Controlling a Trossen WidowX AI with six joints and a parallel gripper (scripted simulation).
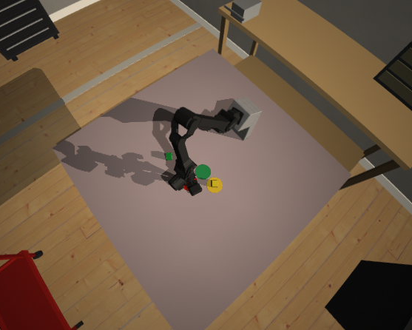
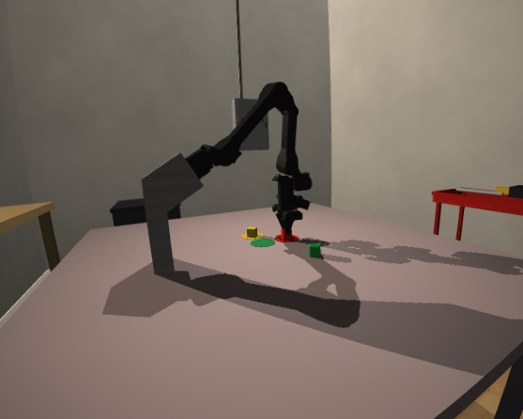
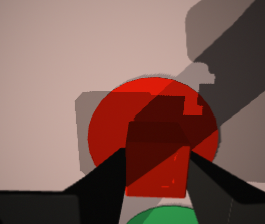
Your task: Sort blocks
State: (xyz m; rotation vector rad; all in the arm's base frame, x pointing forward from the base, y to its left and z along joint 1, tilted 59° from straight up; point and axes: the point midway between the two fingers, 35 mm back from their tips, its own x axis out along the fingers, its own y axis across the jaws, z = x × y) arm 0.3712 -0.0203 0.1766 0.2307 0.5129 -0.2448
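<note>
My hand is 3 cm above the red block. The rest, counted from my hand: yellow block (6 cm behind, 13 cm to the left, 4 cm below); red circle (5 cm below); green circle (9 cm behind, 4 cm to the left, 5 cm below).
</note>
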